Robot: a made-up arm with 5 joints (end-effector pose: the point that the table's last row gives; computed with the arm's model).
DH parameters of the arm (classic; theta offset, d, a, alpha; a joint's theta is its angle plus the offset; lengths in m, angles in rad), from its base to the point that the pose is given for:
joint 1: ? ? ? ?
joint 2: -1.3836 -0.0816 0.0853 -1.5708
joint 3: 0 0.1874 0.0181 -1.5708
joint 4: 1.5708 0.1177 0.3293 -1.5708
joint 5: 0 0.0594 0.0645 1.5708
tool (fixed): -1.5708 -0.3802 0 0
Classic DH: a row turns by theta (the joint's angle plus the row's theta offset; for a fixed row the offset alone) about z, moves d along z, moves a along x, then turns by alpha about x.
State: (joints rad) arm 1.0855 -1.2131 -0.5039 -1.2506 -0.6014
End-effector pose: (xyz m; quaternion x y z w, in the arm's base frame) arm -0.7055 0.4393 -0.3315 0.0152 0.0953 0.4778 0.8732
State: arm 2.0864 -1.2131 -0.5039 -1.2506 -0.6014
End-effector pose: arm -0.7505 -0.3570 -0.3315 -0.0324 0.0909 0.8381 0.5369
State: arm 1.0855 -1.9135 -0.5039 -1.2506 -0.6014
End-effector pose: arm -0.8348 0.1157 -0.3315 -0.0185 0.0947 0.7483 0.6563
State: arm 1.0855 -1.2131 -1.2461 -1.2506 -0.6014
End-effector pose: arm -0.4464 0.1485 -0.5062 -0.3375 0.0075 0.4231 0.8408
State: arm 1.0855 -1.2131 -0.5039 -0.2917 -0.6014
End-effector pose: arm -0.7105 -0.0736 -0.1222 -0.0750 0.3067 0.7600 0.5681
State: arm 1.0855 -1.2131 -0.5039 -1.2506 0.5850
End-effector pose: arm -0.3467 0.2375 -0.2032 -0.4755 -0.1880 0.4494 0.7325
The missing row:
joint 1: -1.3836 0 -0.3423 3.1416
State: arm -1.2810 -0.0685 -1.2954 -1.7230 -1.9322
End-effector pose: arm 0.2899 -0.4582 -0.4893 -0.0191 -0.3207 -0.9312 0.1720
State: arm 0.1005 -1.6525 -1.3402 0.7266 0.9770
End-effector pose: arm 0.1022 0.2908 0.1058 -0.3888 0.1299 0.9084 0.0818
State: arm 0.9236 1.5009 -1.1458 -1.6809 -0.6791
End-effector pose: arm -0.2266 -0.1345 -0.5575 -0.1483 0.1822 -0.8701 0.4334
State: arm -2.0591 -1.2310 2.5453 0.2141 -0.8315
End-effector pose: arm 0.8424 -0.0142 0.0563 -0.3222 -0.7942 0.2536 0.4484
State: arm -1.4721 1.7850 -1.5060 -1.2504 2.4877
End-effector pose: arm -0.1227 0.2659 0.0625 0.6213 0.6541 0.1663 0.3982
